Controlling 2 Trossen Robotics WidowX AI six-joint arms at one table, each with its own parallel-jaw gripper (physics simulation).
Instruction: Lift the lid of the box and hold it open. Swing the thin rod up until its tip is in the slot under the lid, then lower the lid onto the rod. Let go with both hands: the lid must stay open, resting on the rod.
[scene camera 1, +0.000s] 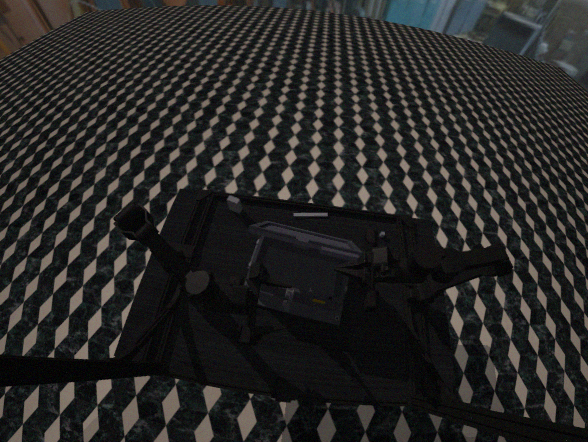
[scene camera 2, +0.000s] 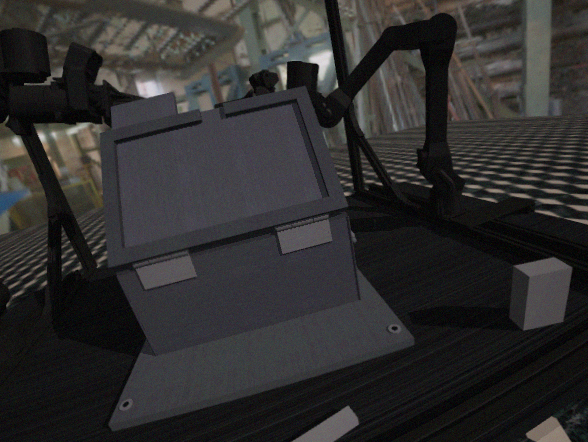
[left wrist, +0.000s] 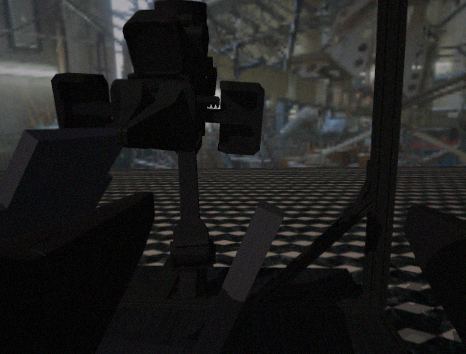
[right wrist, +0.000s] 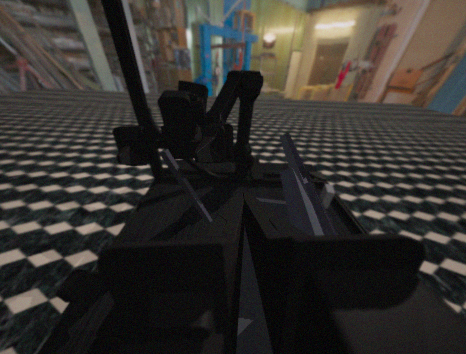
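Where they show: left gripper, fingertip midpoint: (scene camera 1: 289, 306) (left wrist: 278, 210) (right wrist: 157, 158); right gripper, fingertip midpoint: (scene camera 1: 333, 268) (scene camera 2: 157, 104) (left wrist: 121, 137) (right wrist: 242, 199); left arm's base, origin of the base link: (scene camera 2: 446, 211) (right wrist: 241, 174); right arm's base, origin of the base link: (scene camera 1: 413, 297) (scene camera 2: 2, 357) (left wrist: 193, 290).
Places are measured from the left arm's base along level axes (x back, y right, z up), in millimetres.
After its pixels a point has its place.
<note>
The grey box (scene camera 1: 301, 302) @[x -481, y 62, z 13 mm] (scene camera 2: 248, 285) @[x -469, y -143, z 66 mm] stands on its base plate (scene camera 2: 270, 364) @[x -472, y -218, z -7 mm]. Its lid (scene camera 1: 301, 237) @[x -448, y -71, z 251 mm] (scene camera 2: 218, 171) @[x -464, y -92, z 220 mm] (right wrist: 302, 200) @[x -536, y 10, z 345 mm] is tilted steeply up on the two hinges. My right gripper (scene camera 1: 354, 265) (right wrist: 242, 199) @[x -530, y 46, z 338 mm] is shut and empty, with its tip against the lid's free edge at one corner. In scene camera 2 the lid hides it. The thin rod (scene camera 1: 254, 259) (right wrist: 187, 186) @[x -432, y 114, z 269 mm] (left wrist: 253, 253) @[x -422, y 133, z 306 mm] leans upward beside the box, in front of my open left gripper (scene camera 2: 263, 82). The fingers do not close on it. I cannot tell whether the rod's tip touches the lid.
A small pale strip (scene camera 1: 310, 215) @[x -483, y -322, z -11 mm] (scene camera 2: 332, 423) @[x -432, y -317, z -9 mm] lies on the dark mat beyond the box. A black frame post (scene camera 2: 336, 66) @[x -37, y 373, z 391 mm] (left wrist: 384, 140) @[x -877, y 355, z 312 mm] (right wrist: 126, 70) @[x -32, y 370, z 381 mm] rises near the left arm's base. Checkered floor surrounds the mat.
</note>
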